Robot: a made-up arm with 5 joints. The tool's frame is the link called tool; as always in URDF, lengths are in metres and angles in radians.
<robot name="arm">
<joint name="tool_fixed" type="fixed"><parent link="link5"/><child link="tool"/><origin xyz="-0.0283 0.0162 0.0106" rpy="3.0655 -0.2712 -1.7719"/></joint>
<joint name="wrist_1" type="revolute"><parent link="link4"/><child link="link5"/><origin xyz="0.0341 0.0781 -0.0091" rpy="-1.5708 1.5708 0"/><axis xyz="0 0 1"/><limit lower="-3.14" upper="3.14"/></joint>
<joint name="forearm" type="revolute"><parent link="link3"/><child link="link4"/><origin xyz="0.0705 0.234 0.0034"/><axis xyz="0 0 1"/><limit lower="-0.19" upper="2.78"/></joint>
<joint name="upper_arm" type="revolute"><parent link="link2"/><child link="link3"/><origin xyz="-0.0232 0.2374 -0.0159" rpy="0 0 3.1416"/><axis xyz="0 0 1"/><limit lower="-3.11" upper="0.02"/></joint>
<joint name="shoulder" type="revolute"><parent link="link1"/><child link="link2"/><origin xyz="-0.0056 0.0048 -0.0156" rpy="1.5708 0 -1.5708"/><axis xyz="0 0 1"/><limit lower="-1.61" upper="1.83"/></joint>
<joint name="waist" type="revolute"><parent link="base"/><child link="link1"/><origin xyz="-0.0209 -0.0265 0.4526" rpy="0 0 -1.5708"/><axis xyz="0 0 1"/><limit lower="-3.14" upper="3.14"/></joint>
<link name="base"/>
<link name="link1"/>
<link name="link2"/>
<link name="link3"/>
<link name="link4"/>
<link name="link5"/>
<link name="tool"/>
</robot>
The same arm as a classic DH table. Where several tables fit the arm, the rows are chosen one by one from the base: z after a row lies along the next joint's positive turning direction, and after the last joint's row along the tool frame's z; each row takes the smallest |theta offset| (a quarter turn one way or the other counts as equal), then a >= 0, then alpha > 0; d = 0 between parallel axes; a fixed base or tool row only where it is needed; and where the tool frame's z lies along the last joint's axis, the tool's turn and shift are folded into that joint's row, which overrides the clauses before.
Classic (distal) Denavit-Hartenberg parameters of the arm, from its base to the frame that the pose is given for. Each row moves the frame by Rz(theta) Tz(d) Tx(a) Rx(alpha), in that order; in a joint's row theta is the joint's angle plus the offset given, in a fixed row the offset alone. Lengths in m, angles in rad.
base (fixed): d 0; theta offset 0.903; a -0.0337; alpha 0
waist: d 0.437; theta offset -0.903; a 0.0048; alpha -1.5708
shoulder: d 0; theta offset -1.4734; a 0.2385; alpha 0
upper_arm: d 0; theta offset -0.39; a -0.2444; alpha 0
forearm: d -0.016; theta offset -1.2782; a -0.0341; alpha 1.5708
wrist_1: d 0.084; theta offset 1.0924; a 0.0326; alpha -2.8602
tool (fixed): d -0.0049; theta offset -1.8377; a 0; alpha 0
Joint limits (rad, base to tool): -3.14..3.14 -1.61..1.83 -3.11..0.02 -0.19..2.78 -3.14..3.14

